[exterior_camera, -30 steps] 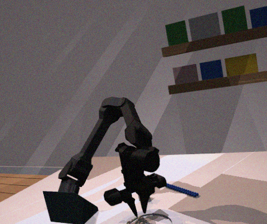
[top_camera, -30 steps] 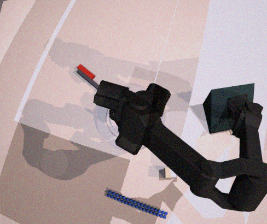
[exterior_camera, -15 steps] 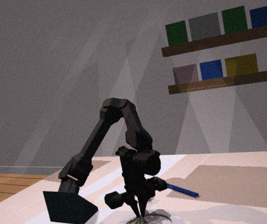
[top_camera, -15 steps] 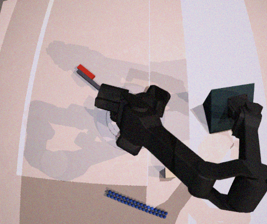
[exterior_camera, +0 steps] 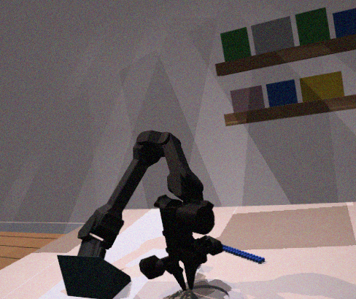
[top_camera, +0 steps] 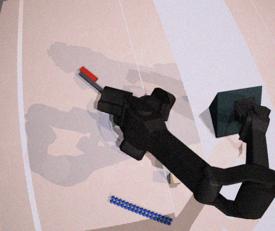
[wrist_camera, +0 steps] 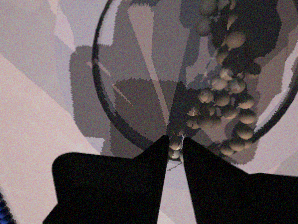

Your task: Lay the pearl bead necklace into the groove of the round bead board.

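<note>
Now: the round bead board 40 mm to the right of my gripper tip, 30 mm ahead of it and 10 mm below it. Also, from my gripper tip: small beige cube (150 mm to the left, 40 mm behind); grey block (210 mm to the right, 140 mm ahead, 10 mm below).
</note>
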